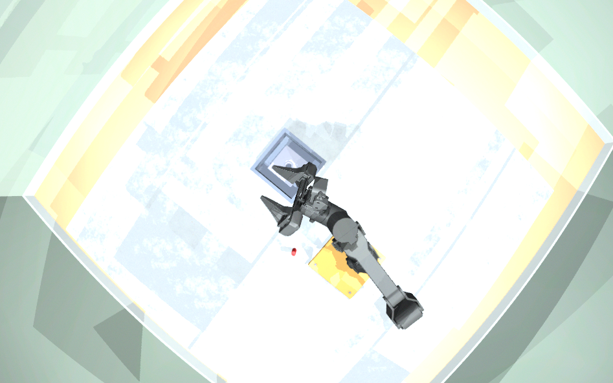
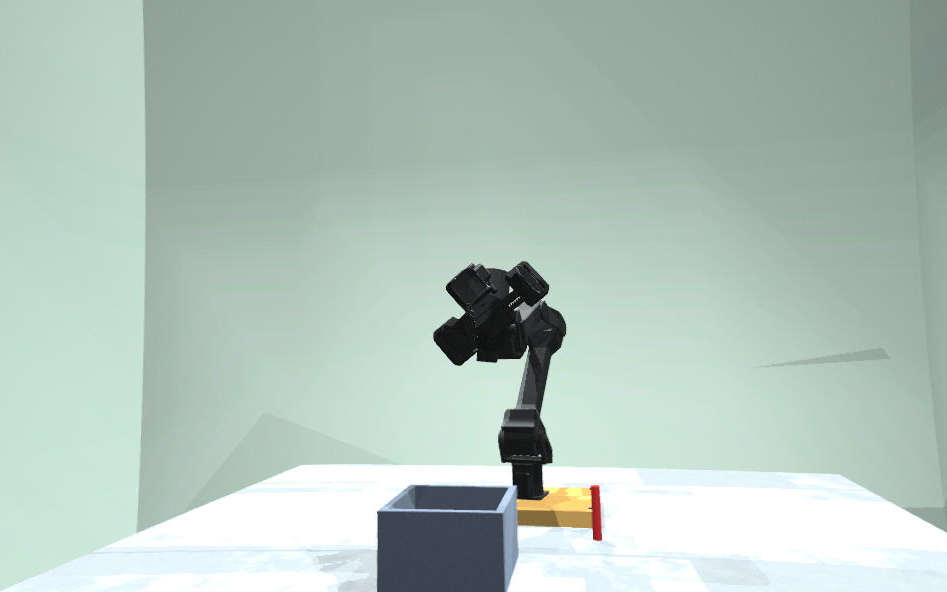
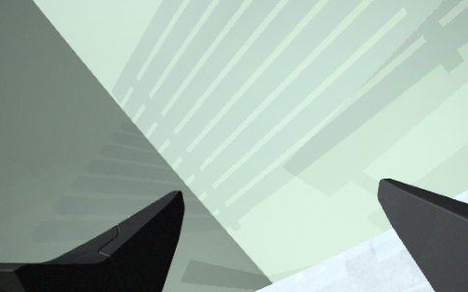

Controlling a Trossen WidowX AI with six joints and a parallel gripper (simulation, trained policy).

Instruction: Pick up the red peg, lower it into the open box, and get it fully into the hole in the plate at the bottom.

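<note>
My gripper tip is 33 cm above the red peg, 20 cm past it and 9 cm to the right of it. Round my gripper tip: pale plate: 33 cm below, 6 cm to the right, 2 cm ahead; then grey box: 35 cm below, 6 cm to the right, 2 cm ahead.
</note>
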